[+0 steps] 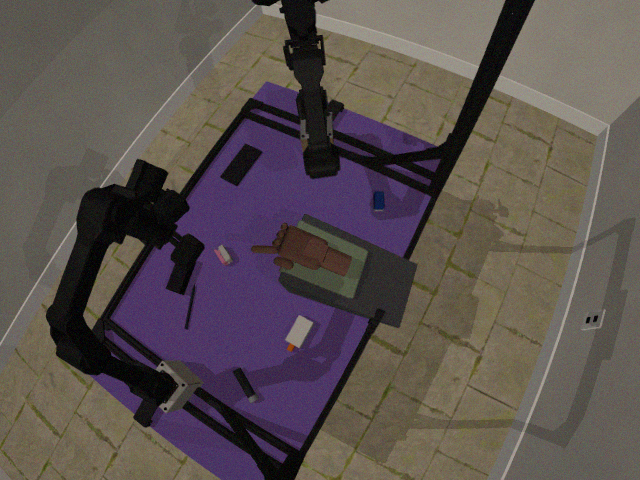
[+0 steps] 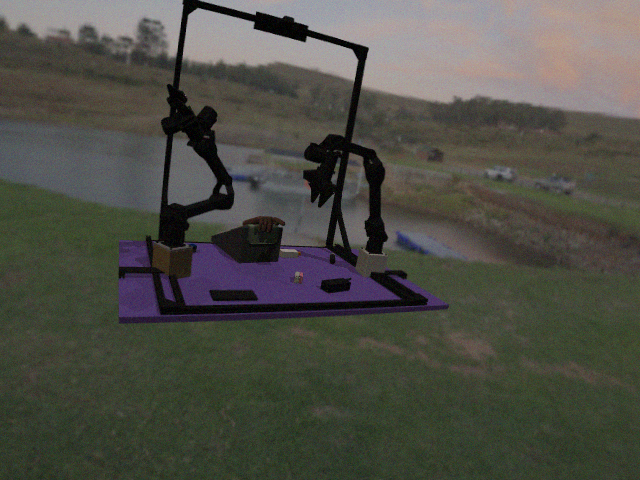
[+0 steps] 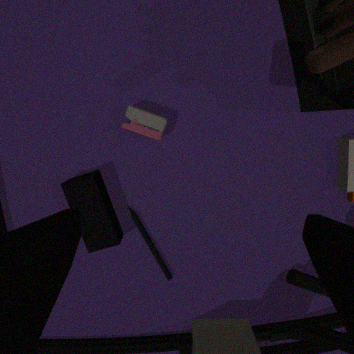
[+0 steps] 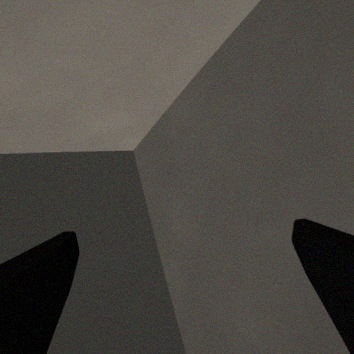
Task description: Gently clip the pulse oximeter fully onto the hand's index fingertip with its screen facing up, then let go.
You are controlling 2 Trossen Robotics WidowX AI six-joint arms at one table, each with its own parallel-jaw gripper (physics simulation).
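Places are measured from the left arm's base along level axes (x back, y left, z down), in centimetres.
Pixels of known places: left gripper, fingertip midpoint: [image 2: 315,204] [image 3: 194,223]; right gripper, fingertip midpoint: [image 2: 171,91] [image 4: 186,236]; left arm's base at its link origin: [image 1: 163,386] [image 2: 373,251]; right arm's base at its link origin: [image 2: 173,244].
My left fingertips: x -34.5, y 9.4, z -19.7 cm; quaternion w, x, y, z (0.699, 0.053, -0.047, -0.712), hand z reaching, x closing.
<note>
Ahead of a thing's pixels: the offset from my left fingertips to its top centre. "spot": to the spot under its first point. Level surfaces: height alone.
The pulse oximeter @[dx -3.5, dy +4.5, dz +27.1 cm] [image 1: 223,254] [image 2: 298,276] [image 3: 145,121] is small, white on top and pink below, and lies on the purple mat @[dz +30.2 cm] [image 1: 270,200] left of the hand. The brown hand [image 1: 304,248] [image 2: 264,221] [image 3: 330,56] rests on a green pad @[spot: dx -18.0, dy -32.9, dz +20.1 cm] [image 1: 353,281], its index finger [image 1: 263,249] pointing left towards the oximeter. My left gripper [image 1: 186,257] [image 2: 320,195] [image 3: 194,223] is open and empty, hanging above the mat a little left of the oximeter. My right gripper [image 1: 320,167] [image 2: 174,97] [image 4: 186,236] is open and empty, raised high at the back and facing the walls.
A grey platform @[spot: dx -23.6, dy -41.4, dz +25.4 cm] [image 1: 390,286] carries the pad. On the mat lie a black block @[dx +9.6, dy +11.7, dz +26.7 cm] [image 1: 177,283] [image 3: 91,211], a thin black pen @[dx +15.0, dy +3.3, dz +29.3 cm] [image 1: 190,305] [image 3: 151,246], a white box with an orange end @[dx +1.6, dy -28.2, dz +27.4 cm] [image 1: 299,331], a dark cylinder @[dx +21.8, dy -24.9, dz +27.5 cm] [image 1: 246,385], a blue item @[dx -44.6, dy -24.2, dz +27.0 cm] [image 1: 378,201] and a flat black rectangle @[spot: dx -31.2, dy +21.1, dz +29.4 cm] [image 1: 242,164]. A black frame [image 1: 485,81] borders the mat.
</note>
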